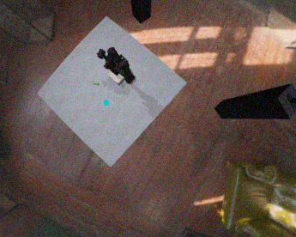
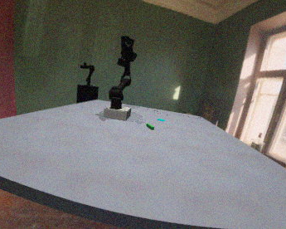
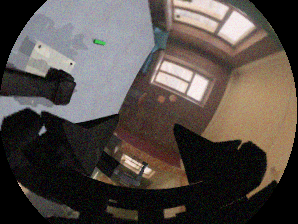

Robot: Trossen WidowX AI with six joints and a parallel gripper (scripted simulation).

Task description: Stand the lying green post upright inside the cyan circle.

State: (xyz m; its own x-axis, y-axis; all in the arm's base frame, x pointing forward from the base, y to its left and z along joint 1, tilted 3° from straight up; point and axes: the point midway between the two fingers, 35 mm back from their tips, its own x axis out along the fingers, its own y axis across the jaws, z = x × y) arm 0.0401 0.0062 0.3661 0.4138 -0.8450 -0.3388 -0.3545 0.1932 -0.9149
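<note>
The green post lies 230 mm ahead of my gripper tip, 40 mm to the right of it and 410 mm below it. The rest, counted from my gripper tip: cyan circle 270 mm ahead, 210 mm to the left, 420 mm below.
</note>
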